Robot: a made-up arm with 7 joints.
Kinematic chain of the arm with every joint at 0, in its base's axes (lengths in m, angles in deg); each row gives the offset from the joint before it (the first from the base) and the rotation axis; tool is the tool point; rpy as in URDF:
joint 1: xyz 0 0 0.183 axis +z
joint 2: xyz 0 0 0 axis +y
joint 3: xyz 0 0 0.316 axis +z
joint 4: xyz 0.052 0 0 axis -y
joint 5: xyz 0.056 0 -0.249 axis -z
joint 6: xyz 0 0 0 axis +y
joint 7: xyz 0.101 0 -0.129 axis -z
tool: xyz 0 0 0 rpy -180 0 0
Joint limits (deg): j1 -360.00..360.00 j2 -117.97..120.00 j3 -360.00..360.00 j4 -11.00..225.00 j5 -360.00..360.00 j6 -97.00..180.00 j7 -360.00..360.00
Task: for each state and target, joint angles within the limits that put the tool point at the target. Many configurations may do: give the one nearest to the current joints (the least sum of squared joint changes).
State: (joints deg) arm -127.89 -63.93 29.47 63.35 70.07 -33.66 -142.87
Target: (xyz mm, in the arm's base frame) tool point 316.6 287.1 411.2
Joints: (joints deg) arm -127.74 -109.57 36.97 67.37 70.57 -50.06 -142.87
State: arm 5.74 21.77 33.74 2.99 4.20 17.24 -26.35
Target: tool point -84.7 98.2 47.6
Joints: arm 36.73 54.11 50.84 1.16 -0.91 20.30 -26.35
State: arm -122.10 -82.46 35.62 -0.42 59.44 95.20 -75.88
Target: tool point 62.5 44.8 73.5
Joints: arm -113.28 -75.80 48.10 -11.00 48.24 112.20 -75.88
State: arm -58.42 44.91 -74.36 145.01 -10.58 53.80 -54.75
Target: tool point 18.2 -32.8 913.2
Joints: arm -54.07 2.67 -74.23 177.33 -10.10 34.48 -54.75
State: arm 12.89 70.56 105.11 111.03 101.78 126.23 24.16
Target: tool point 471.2 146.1 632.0
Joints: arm 0.37 64.42 112.12 131.76 116.66 102.83 24.16
